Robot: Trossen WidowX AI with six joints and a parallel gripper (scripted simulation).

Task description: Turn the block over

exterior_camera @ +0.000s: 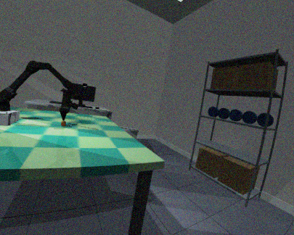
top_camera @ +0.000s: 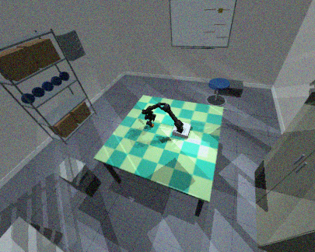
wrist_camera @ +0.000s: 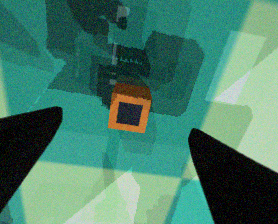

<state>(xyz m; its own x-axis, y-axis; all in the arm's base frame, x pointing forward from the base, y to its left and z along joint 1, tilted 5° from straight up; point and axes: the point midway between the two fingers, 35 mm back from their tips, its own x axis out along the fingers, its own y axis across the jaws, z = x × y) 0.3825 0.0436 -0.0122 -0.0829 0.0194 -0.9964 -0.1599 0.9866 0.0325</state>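
Now: the orange block 2 cm below my gripper tip.
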